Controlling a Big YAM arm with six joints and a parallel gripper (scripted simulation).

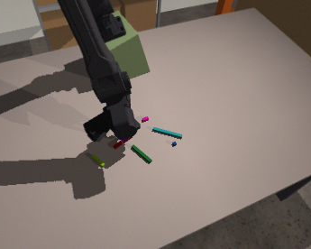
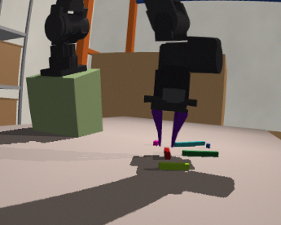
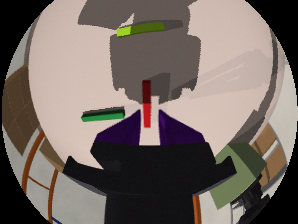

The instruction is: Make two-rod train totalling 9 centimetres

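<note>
The red rod lies 2 cm below my hand. Also, from my hand: magenta rod (6 cm behind, 9 cm to the left, 2 cm below); lime rod (5 cm ahead, 9 cm to the right, 2 cm below); green rod (6 cm ahead, 4 cm to the left, 2 cm below).
</note>
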